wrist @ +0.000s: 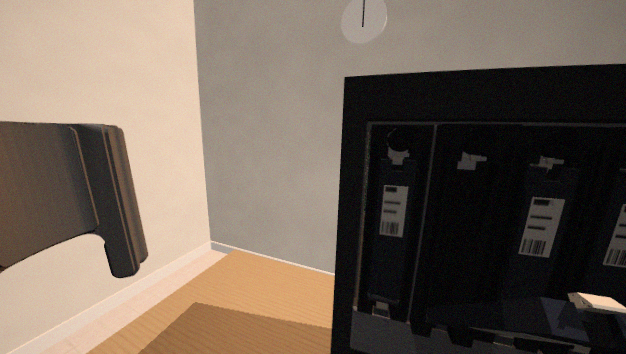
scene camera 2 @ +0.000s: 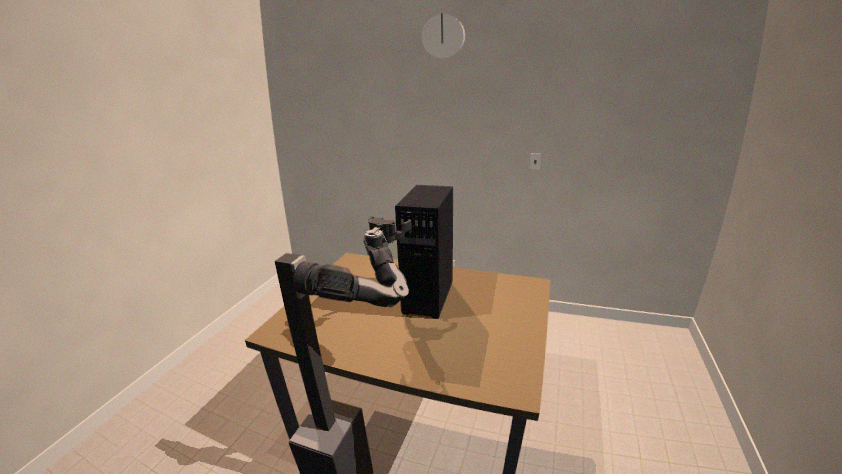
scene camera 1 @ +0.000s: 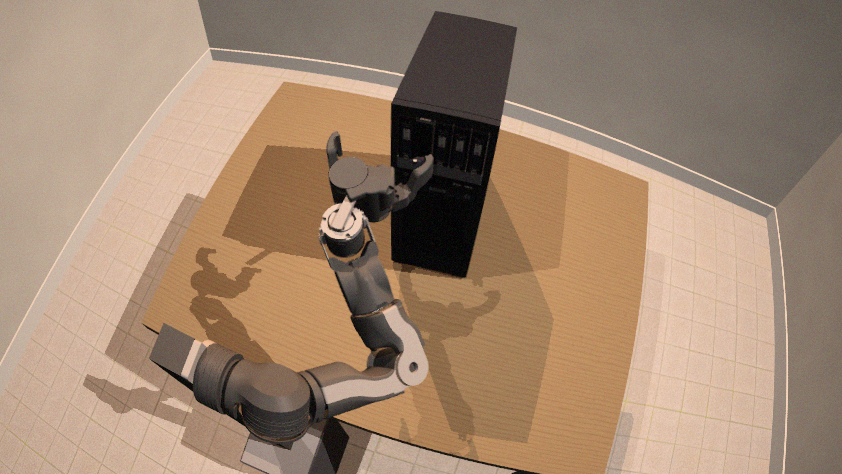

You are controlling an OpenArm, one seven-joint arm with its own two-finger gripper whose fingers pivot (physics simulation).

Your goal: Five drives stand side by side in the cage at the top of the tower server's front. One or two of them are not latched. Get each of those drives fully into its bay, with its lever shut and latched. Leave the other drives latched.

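Observation:
The black tower server (scene camera 1: 456, 64) (scene camera 2: 446, 253) (wrist: 356, 102) stands upright at the table's back. In its cage the leftmost drive (scene camera 1: 406, 134) (wrist: 391, 215), third drive (scene camera 1: 441, 141) (wrist: 541, 227), fourth drive (scene camera 1: 459, 145) (wrist: 617, 235) and rightmost drive (scene camera 1: 477, 148) look closed. The second drive's lever (scene camera 1: 414, 160) (wrist: 520, 316) is swung down and outward, its pale tip toward the wrist camera; how deep that drive sits is too dark to tell. My gripper (scene camera 1: 381, 147) (scene camera 2: 389, 221) is wide open and empty, its right finger close to the lever; contact is unclear. The right finger does not show in the wrist view.
The wooden table (scene camera 1: 595, 235) (scene camera 2: 518, 329) (wrist: 260, 270) carries the server. My forearm reaches up in front of the server's left side. The back wall (scene camera 1: 648, 88) (scene camera 2: 589, 235) (wrist: 270, 125) stands behind it, with a round clock (scene camera 2: 443, 36) (wrist: 364, 21).

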